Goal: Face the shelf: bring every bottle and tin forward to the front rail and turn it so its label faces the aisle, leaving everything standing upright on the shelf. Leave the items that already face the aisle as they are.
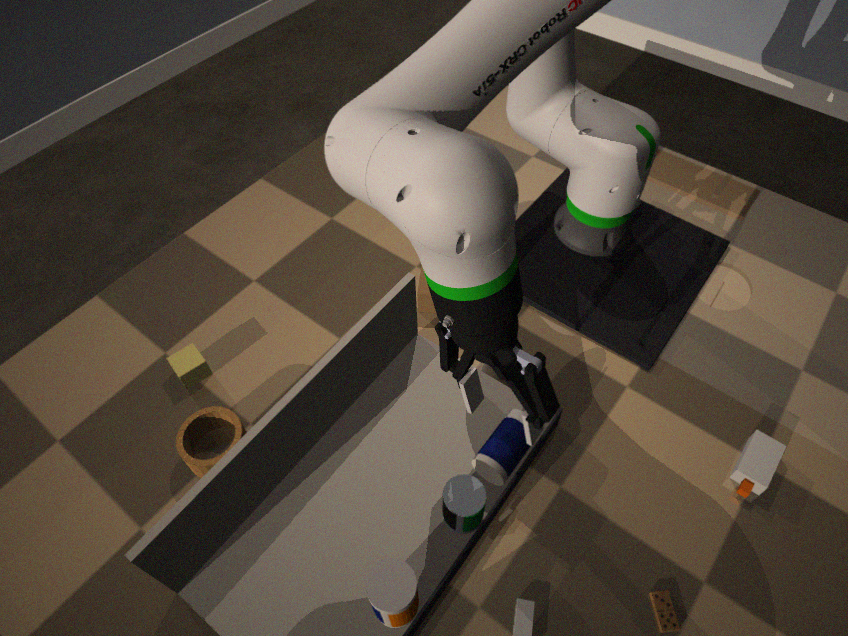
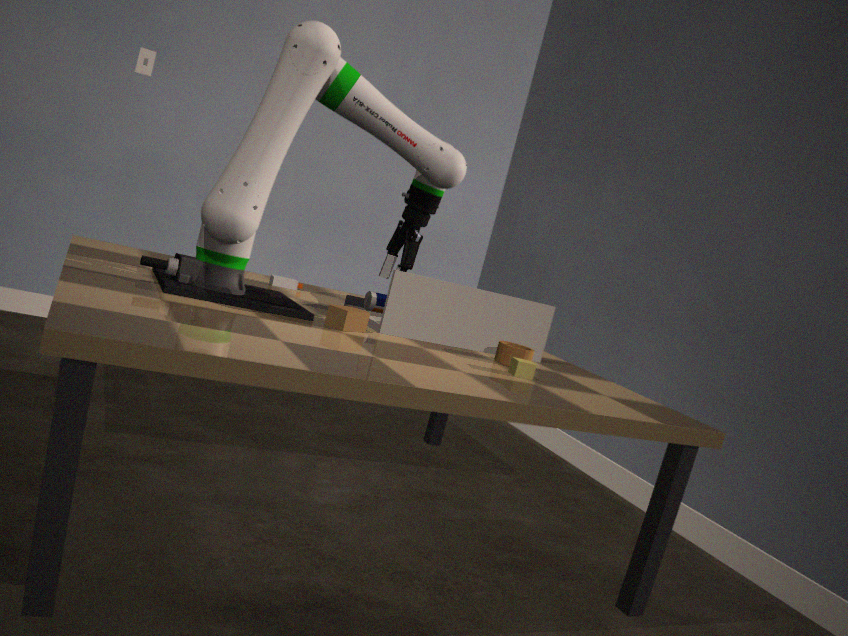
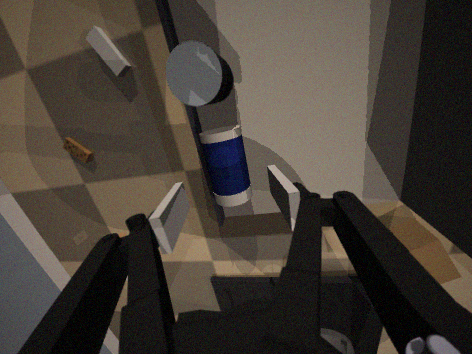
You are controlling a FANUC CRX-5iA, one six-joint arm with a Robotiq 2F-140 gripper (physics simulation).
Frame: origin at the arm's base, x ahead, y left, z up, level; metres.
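Seen in the pictures: gripper, between the fingertips: [image 1: 504,420] [image 2: 388,283] [image 3: 227,187]; arm's base, origin of its link: [image 1: 592,228] [image 2: 214,287].
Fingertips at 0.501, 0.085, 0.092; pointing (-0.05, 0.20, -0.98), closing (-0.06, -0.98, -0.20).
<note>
Offsets run from my fingertips to a thing's middle, as dx, dy, dz. "pt": to the spot under its first point. Level surfaces: height alone.
A blue tin with white ends {+0.004, +0.011, -0.061} [image 1: 505,441] [image 2: 380,299] [image 3: 227,167] lies on its side on the shelf floor {dz -0.088} [image 1: 328,506], beside the front rail {+0.161, +0.039, -0.090} [image 1: 445,581] [image 3: 168,22]. My gripper [image 1: 499,409] [image 2: 397,265] [image 3: 227,187] is open and empty above the tin's end nearest the arm base, with its pads apart on either side. A grey-topped tin with green and black sides {pt +0.121, +0.013, -0.018} [image 1: 463,503] [image 3: 195,74] stands upright by the rail. A white-topped tin with an orange and blue band {pt +0.261, +0.007, +0.011} [image 1: 392,592] stands upright farther along the rail. Label directions are not fully visible.
The shelf's back panel {pt +0.151, -0.227, +0.003} [image 1: 301,417] [image 2: 465,311] rises opposite the rail. Behind it are a wooden bowl {+0.231, -0.351, -0.083} [image 1: 182,448] [image 2: 513,353] and a yellow cube {+0.157, -0.490, -0.089} [image 1: 188,362] [image 2: 523,368]. A wooden block {-0.209, -0.249, -0.083} [image 2: 347,318] stands near the shelf end. A white box {-0.184, +0.323, -0.095} [image 1: 758,460] and a dotted brick {+0.070, +0.286, -0.104} [image 1: 663,611] lie aisle-side.
</note>
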